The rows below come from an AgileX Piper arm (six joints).
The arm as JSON. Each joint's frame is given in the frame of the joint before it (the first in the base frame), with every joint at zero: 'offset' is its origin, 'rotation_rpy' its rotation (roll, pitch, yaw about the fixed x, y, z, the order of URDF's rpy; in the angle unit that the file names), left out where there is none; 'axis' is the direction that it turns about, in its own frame. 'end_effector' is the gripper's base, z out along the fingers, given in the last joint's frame.
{
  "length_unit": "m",
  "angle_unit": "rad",
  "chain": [
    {
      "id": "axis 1",
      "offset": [
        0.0,
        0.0,
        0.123
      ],
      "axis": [
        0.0,
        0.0,
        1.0
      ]
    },
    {
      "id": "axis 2",
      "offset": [
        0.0,
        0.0,
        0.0
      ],
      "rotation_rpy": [
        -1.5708,
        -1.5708,
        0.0
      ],
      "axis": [
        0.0,
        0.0,
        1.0
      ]
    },
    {
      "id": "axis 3",
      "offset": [
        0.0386,
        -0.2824,
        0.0
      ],
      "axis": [
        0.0,
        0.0,
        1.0
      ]
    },
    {
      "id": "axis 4",
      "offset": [
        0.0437,
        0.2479,
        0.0
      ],
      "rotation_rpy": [
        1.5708,
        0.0,
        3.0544
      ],
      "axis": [
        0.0,
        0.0,
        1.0
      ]
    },
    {
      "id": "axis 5",
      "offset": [
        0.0,
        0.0,
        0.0
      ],
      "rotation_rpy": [
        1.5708,
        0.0,
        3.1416
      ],
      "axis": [
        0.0,
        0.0,
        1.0
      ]
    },
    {
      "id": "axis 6",
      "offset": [
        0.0,
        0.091,
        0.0
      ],
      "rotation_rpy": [
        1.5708,
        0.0,
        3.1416
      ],
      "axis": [
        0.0,
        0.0,
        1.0
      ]
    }
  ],
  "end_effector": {
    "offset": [
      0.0,
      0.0,
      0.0
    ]
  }
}
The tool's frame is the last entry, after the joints.
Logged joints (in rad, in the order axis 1, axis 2, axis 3, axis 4, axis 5, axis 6), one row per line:
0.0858, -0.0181, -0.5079, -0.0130, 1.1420, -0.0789
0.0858, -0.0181, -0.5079, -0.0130, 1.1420, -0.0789
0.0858, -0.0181, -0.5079, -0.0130, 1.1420, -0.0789
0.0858, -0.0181, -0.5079, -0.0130, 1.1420, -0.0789
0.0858, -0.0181, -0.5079, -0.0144, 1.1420, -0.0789
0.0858, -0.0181, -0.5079, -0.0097, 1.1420, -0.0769
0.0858, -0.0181, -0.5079, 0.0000, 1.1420, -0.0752
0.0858, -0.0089, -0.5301, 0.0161, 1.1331, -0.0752
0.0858, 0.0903, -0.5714, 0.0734, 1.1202, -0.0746
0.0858, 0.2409, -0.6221, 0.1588, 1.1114, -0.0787
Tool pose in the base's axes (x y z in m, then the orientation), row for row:
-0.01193, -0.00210, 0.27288, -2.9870, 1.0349, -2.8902
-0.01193, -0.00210, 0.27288, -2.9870, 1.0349, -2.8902
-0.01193, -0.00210, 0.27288, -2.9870, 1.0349, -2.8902
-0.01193, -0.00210, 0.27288, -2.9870, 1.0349, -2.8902
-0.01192, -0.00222, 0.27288, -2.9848, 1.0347, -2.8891
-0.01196, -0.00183, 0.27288, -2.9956, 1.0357, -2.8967
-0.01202, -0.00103, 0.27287, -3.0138, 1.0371, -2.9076
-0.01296, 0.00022, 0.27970, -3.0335, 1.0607, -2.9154
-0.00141, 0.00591, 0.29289, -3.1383, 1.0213, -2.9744
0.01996, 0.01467, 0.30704, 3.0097, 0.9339, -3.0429
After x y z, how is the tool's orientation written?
As angles about the fixed x, y, z axes (roll, pitch, yaw), in radians.
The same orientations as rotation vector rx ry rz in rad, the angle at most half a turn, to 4 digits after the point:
-0.1712, 2.0927, -0.0115
-0.1712, 2.0927, -0.0115
-0.1712, 2.0927, -0.0115
-0.1712, 2.0927, -0.0115
-0.1711, 2.0927, -0.0132
-0.1695, 2.0928, -0.0063
-0.1688, 2.0929, 0.0064
-0.1689, 2.0709, 0.0258
-0.1752, 2.1145, 0.0958
-0.1823, 2.2010, 0.2005

